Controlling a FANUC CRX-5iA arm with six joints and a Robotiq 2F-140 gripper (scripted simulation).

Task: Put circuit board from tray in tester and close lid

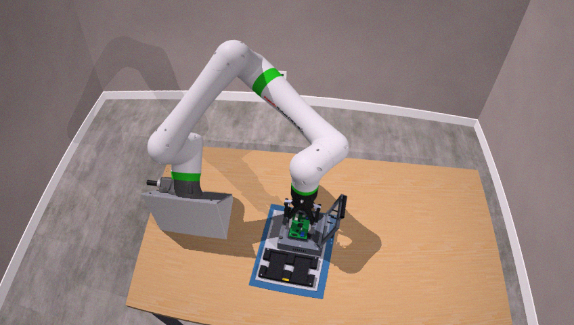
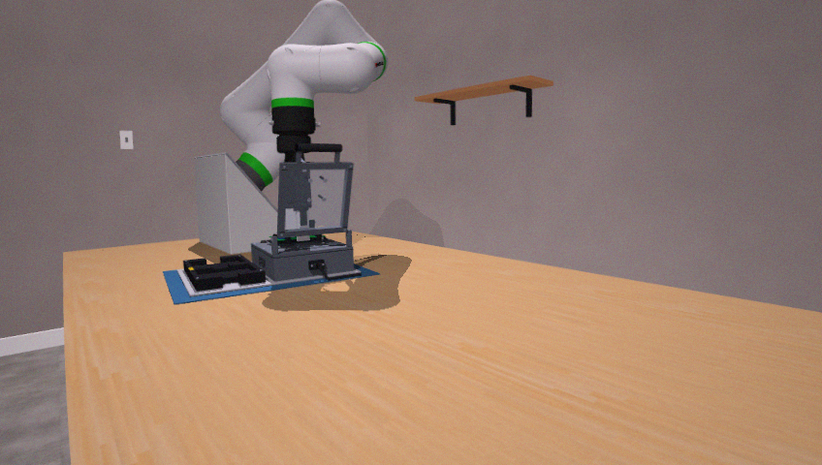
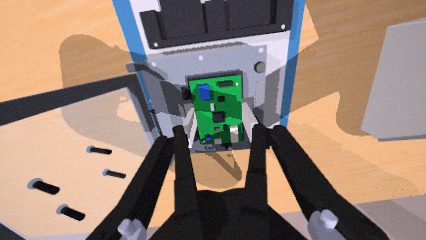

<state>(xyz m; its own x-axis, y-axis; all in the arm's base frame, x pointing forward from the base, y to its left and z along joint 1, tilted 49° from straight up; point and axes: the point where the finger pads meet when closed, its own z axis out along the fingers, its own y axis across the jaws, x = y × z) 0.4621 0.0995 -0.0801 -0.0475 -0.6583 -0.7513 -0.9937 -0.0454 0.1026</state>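
Now: the green circuit board 20 mm below my hand. From my hand the other things lie so: tester lid (120 mm ahead, 80 mm above, 10 mm to the right).
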